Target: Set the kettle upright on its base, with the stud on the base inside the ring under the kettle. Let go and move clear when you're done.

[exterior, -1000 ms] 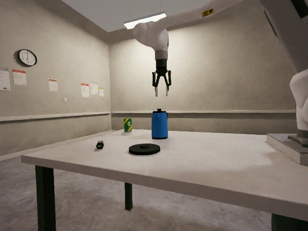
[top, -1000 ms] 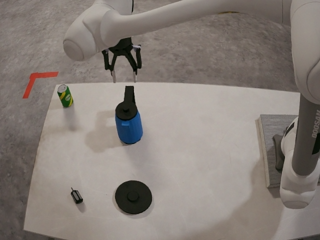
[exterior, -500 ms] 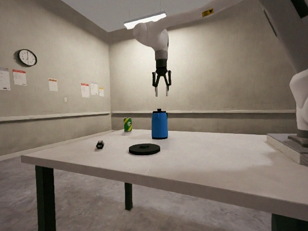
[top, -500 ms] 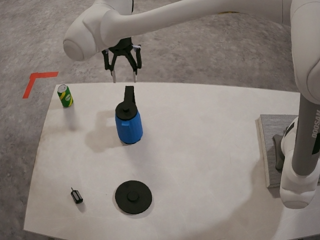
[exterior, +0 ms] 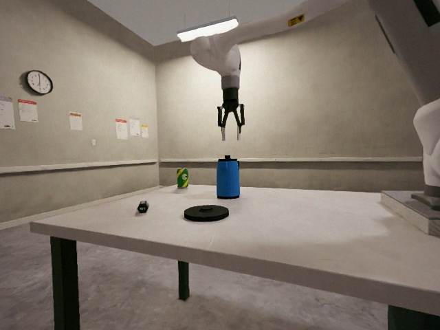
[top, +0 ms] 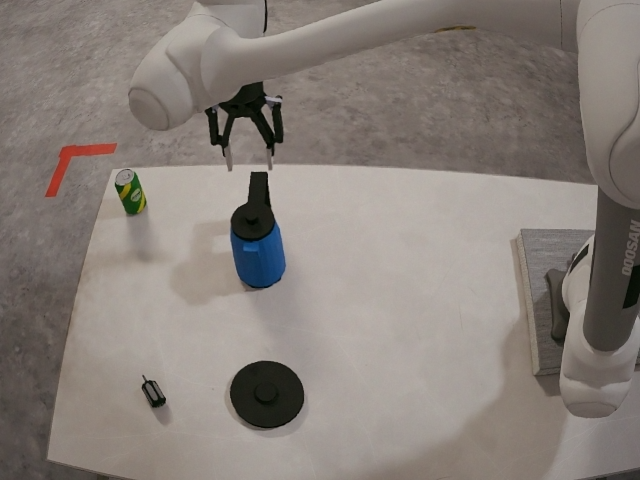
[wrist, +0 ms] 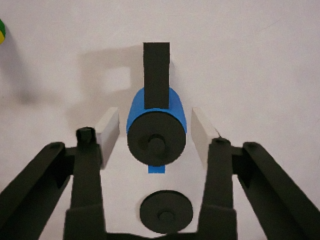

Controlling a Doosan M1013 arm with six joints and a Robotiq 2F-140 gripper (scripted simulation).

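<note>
Right now the blue kettle is 200 mm below my hand and 30 mm to the left of it. Also, from my hand: green can (360 mm ahead, 230 mm below, 80 mm to the right); round black base (360 mm to the left, 280 mm below, 60 mm behind).
</note>
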